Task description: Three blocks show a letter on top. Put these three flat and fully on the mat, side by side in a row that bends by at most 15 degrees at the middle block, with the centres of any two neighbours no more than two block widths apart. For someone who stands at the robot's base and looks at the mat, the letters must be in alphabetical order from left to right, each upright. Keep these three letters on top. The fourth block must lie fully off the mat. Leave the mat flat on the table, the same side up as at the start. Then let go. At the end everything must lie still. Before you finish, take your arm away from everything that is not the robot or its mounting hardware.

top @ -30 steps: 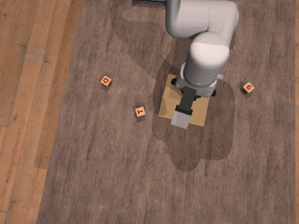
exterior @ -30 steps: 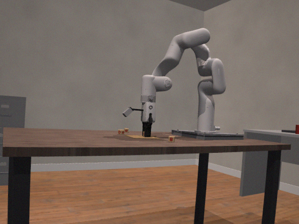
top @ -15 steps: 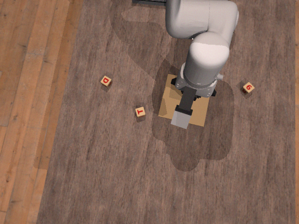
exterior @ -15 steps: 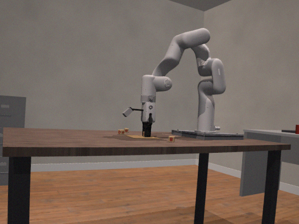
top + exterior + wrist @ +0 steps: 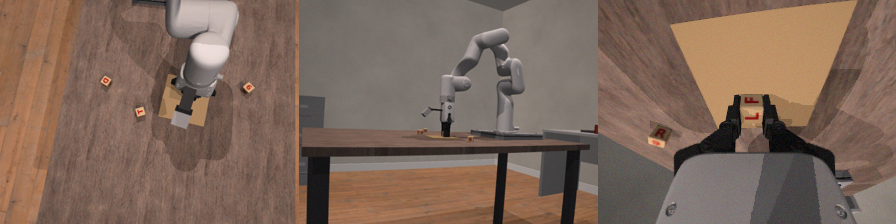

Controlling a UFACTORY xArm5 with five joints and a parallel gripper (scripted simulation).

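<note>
Now: hand 2 cm short of the tan mat, 1 cm to the left of it and 2 cm above it.
</note>
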